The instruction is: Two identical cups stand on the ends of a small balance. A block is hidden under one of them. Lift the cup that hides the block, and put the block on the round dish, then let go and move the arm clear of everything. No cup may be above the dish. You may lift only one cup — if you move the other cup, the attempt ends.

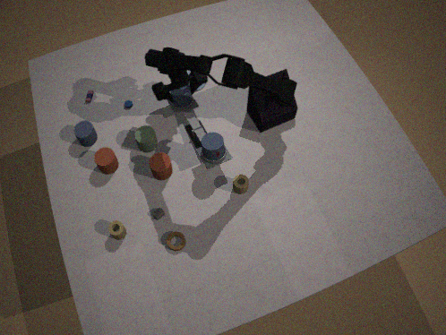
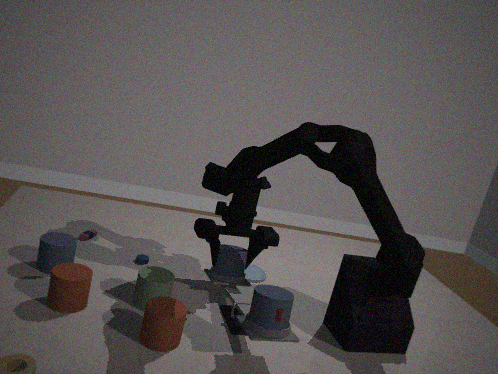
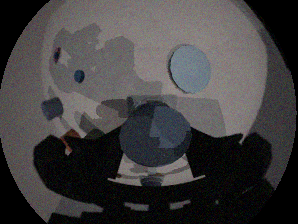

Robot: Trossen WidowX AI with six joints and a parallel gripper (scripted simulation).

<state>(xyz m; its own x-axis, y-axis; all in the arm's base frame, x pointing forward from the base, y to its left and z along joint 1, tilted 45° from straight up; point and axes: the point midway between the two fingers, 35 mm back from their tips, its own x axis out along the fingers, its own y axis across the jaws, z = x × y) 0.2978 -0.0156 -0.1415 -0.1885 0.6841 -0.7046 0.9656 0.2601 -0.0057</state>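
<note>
My gripper tip is now 70 mm past the pale blue round dish, 110 mm to the left of it and 50 mm above it. Also, from my gripper tip: blue disc (200 mm ahead, 70 mm to the right, 50 mm below); then grey block (10 mm below); then balance (20 mm behind, 130 mm to the left, 10 mm below).
</note>
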